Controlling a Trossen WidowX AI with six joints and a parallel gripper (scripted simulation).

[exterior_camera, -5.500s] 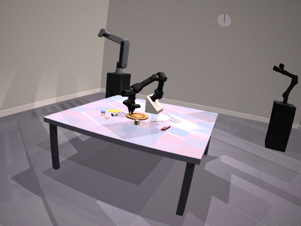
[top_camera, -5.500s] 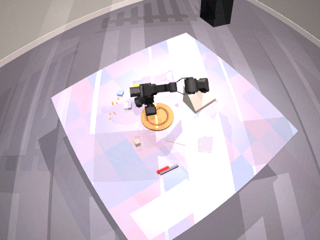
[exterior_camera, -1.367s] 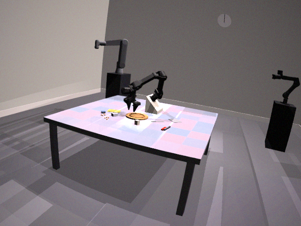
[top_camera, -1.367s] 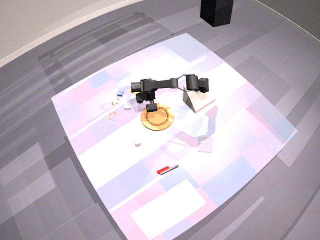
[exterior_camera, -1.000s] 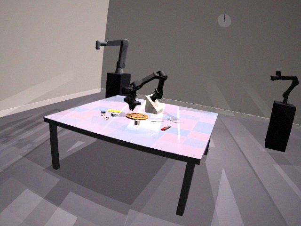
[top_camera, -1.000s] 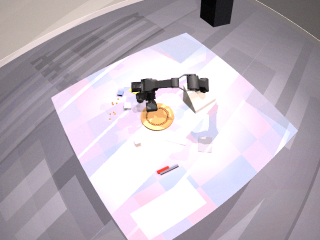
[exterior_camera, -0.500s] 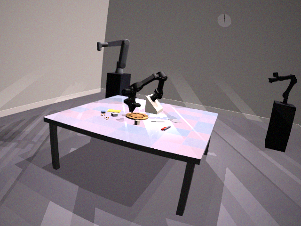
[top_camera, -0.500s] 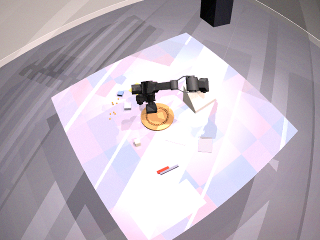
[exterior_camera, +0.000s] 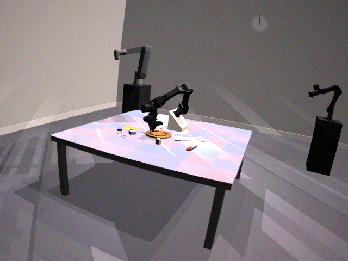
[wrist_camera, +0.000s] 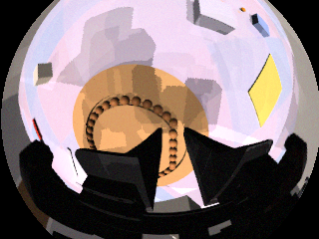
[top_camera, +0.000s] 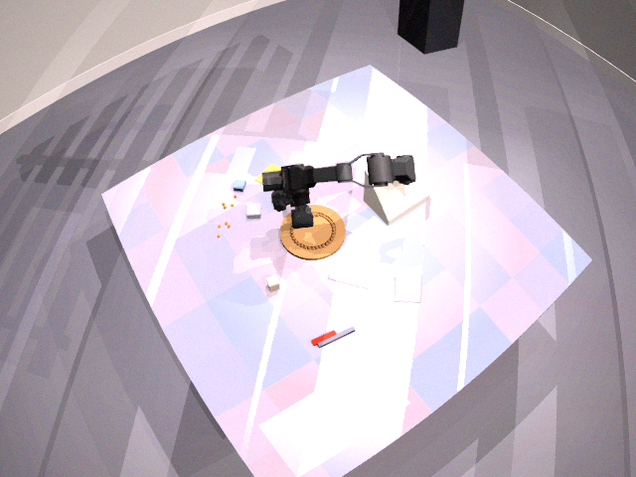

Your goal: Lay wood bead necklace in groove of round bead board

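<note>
The round bead board is 6 cm to the left of my gripper tip, 1 cm below it and 1 cm behind it. Round my gripper tip: cream cube (18 cm ahead, 17 cm to the left); white block (12 cm ahead, 10 cm to the right); yellow sheet (20 cm to the right, 1 cm below, 1 cm behind).
</note>
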